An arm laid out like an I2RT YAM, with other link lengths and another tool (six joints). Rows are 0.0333 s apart.
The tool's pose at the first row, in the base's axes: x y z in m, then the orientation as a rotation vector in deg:
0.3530, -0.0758, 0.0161, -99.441, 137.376, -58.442
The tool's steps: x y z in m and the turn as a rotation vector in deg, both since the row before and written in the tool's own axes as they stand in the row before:
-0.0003, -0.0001, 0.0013, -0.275, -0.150, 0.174
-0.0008, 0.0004, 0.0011, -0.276, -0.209, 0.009
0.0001, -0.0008, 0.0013, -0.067, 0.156, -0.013
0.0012, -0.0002, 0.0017, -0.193, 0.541, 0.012
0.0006, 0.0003, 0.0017, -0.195, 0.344, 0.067
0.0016, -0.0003, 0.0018, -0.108, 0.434, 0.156
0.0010, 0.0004, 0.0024, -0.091, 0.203, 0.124
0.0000, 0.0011, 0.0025, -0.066, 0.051, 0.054
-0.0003, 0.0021, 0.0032, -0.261, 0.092, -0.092
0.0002, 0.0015, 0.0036, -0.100, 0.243, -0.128
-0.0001, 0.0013, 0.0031, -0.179, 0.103, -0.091
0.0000, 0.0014, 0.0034, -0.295, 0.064, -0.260
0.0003, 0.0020, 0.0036, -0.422, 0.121, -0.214
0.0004, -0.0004, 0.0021, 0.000, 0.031, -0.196
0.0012, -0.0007, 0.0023, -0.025, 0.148, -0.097
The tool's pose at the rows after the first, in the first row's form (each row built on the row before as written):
0.3537, -0.0762, 0.0150, -99.300, 137.651, -57.974
0.3541, -0.0760, 0.0136, -99.391, 137.788, -57.458
0.3552, -0.0769, 0.0130, -99.417, 137.934, -57.564
0.3555, -0.0788, 0.0122, 99.387, -138.400, 57.949
0.3556, -0.0801, 0.0109, 98.939, -138.287, 57.899
0.3559, -0.0824, 0.0102, 98.343, -138.210, 58.033
0.3560, -0.0844, 0.0085, 98.000, -138.233, 58.045
0.3559, -0.0855, 0.0060, 97.877, -138.268, 57.991
0.3553, -0.0865, 0.0023, 97.807, -138.134, 57.676
0.3552, -0.0882, -0.0012, 97.685, -137.856, 57.671
0.3552, -0.0895, -0.0043, 97.628, -137.710, 57.476
0.3551, -0.0910, -0.0077, 97.743, -137.412, 57.078
0.3544, -0.0927, -0.0114, 97.717, -137.140, 56.547
0.3553, -0.0942, -0.0127, 97.890, -136.907, 56.540
0.3562, -0.0965, -0.0137, 97.847, -136.713, 56.584

